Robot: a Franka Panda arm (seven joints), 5 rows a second.
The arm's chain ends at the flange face. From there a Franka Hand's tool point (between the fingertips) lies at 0.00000 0.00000 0.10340 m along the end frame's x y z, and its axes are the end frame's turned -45 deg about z.
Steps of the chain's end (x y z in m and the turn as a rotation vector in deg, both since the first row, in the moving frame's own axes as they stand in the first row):
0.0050, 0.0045, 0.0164, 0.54, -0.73, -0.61
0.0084, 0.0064, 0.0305, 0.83, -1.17, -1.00
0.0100, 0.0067, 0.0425, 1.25, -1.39, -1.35
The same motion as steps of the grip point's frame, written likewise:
0.0001, 0.0051, 0.0164, 0.90, -0.13, -0.61
0.0010, 0.0079, 0.0305, 1.41, -0.24, -1.00
0.0021, 0.0084, 0.0424, 1.87, -0.10, -1.35

